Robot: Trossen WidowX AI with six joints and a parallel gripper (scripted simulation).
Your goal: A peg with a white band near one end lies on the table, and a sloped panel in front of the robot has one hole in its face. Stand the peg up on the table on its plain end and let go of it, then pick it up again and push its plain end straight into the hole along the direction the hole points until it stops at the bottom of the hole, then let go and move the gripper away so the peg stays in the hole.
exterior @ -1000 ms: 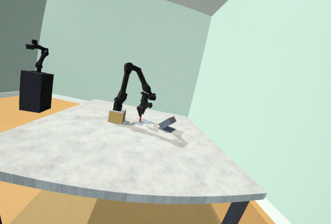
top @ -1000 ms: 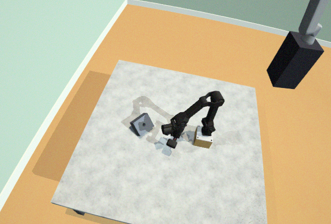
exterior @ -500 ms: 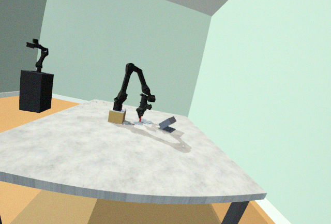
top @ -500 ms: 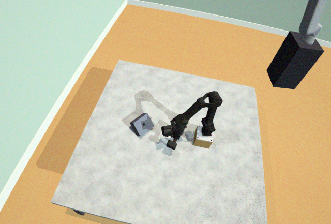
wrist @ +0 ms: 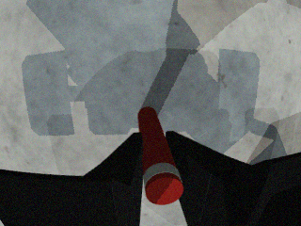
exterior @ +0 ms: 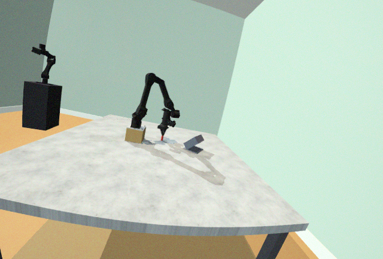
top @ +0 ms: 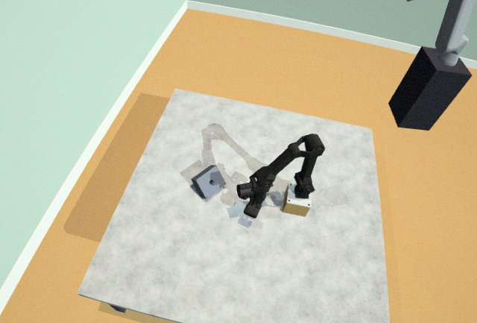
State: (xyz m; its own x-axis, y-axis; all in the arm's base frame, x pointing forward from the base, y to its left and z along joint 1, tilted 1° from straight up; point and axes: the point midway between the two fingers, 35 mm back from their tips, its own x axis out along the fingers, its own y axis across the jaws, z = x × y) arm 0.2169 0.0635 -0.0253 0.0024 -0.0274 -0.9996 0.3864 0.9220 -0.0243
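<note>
Right now the grey sloped panel is 230 mm ahead of my gripper tip, 110 mm to the right of it and 20 mm above it. Round my gripper tip: red peg (20 mm above).
</note>
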